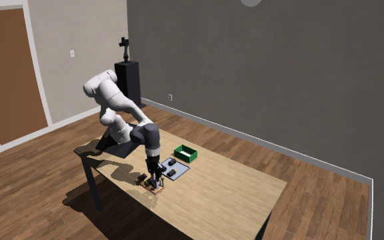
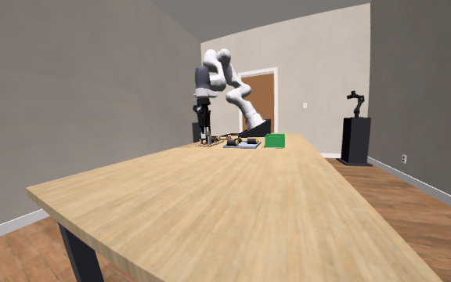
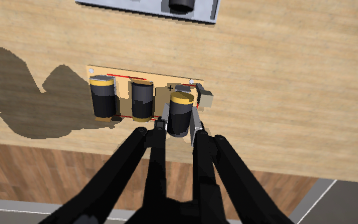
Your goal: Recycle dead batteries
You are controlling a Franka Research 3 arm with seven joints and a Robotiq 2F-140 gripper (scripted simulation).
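Right now the bulb is 3 cm ahead of my hand and 4 cm to the left of it. Also, from my hand: green recycling box: 5 cm behind, 41 cm to the left, 7 cm below; grey tray: 5 cm behind, 23 cm to the left, 8 cm below.
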